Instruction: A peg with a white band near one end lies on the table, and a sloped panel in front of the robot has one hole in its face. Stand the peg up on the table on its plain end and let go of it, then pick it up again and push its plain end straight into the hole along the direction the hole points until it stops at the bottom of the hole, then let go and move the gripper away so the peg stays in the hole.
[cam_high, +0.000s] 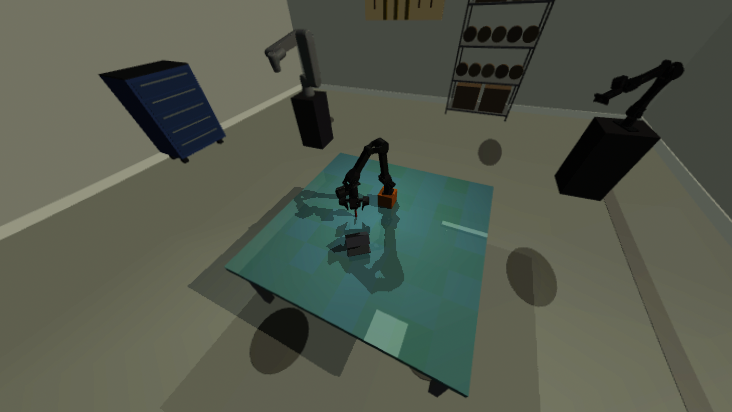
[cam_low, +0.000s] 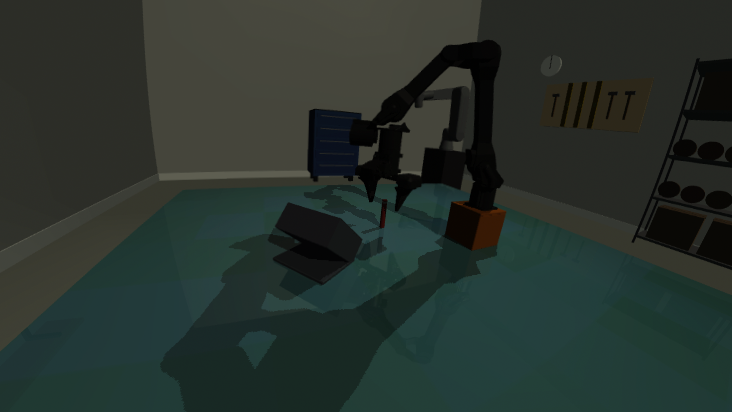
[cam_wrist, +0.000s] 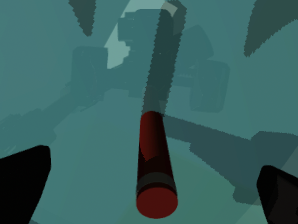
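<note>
The red peg lies right at my gripper tip. From my gripper tip the other things lie so: dark sloped panel 21 cm ahead, 10 cm to the left, 1 cm below.
</note>
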